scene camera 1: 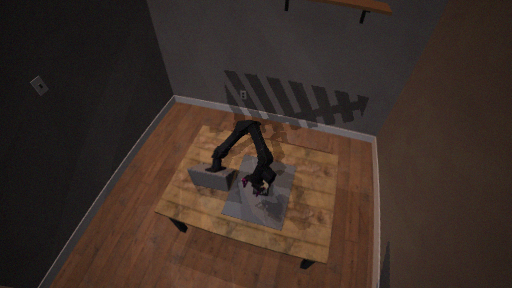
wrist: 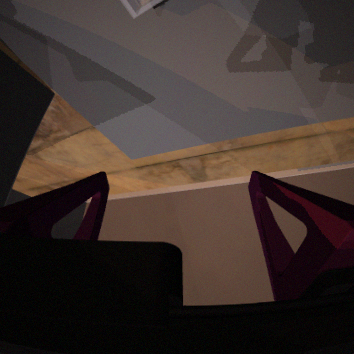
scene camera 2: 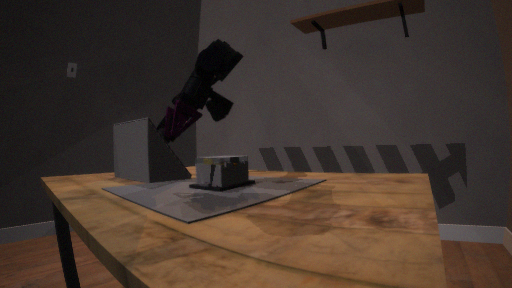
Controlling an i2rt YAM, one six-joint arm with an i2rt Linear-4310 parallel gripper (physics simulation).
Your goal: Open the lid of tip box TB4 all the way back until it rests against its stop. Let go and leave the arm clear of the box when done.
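Seen in the pictures: gripper, fingertip midpoint: point(scene camera 1: 250, 192) point(wrist: 178, 178) point(scene camera 2: 169, 136); arm's base, origin of the base link: point(scene camera 1: 216, 169) point(scene camera 2: 153, 148).
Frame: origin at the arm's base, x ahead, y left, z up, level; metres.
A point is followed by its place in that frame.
The tip box point(scene camera 1: 264, 185) @[y 0.000, x 0.344, z -0.024 m] point(scene camera 2: 223, 171) @[y -0.004, x 0.365, z -0.057 m] sits on a dark base on the grey mat point(scene camera 1: 239, 206) @[y -0.162, x 0.224, z -0.101 m] point(scene camera 2: 145, 197) @[y -0.200, x 0.322, z -0.102 m] point(wrist: 200, 100) @[y -0.156, x 0.282, z -0.101 m]. In scene camera 2 it looks low and boxy, with a pale top and no raised lid visible; its label cannot be read. In scene camera 1 the arm partly hides it. In the wrist view a pale corner of the box point(wrist: 135, 12) @[y -0.023, x 0.285, z -0.024 m] shows at the top edge. My gripper point(scene camera 1: 251, 188) @[y -0.102, x 0.280, z 0.029 m] point(scene camera 2: 169, 138) @[y -0.102, x 0.280, z 0.029 m] point(wrist: 178, 178) @[y -0.102, x 0.280, z 0.029 m] has magenta fingers spread wide, open and empty. In scene camera 2 its fingertips are above and left of the box, apart from it.
A grey wedge-shaped block point(scene camera 1: 211, 180) @[y -0.095, x 0.011, z 0.012 m] point(scene camera 2: 131, 150) @[y -0.095, x 0.009, z -0.004 m] stands on the wooden table point(scene camera 1: 312, 200) @[y 0.029, x 0.679, z -0.105 m] point(scene camera 2: 350, 220) @[y -0.099, x 0.711, z -0.105 m] point(wrist: 195, 169) @[y -0.321, x 0.226, z -0.104 m], left of the mat and near the arm's base. A wooden shelf point(scene camera 1: 345, 4) point(scene camera 2: 360, 16) hangs high on the back wall.
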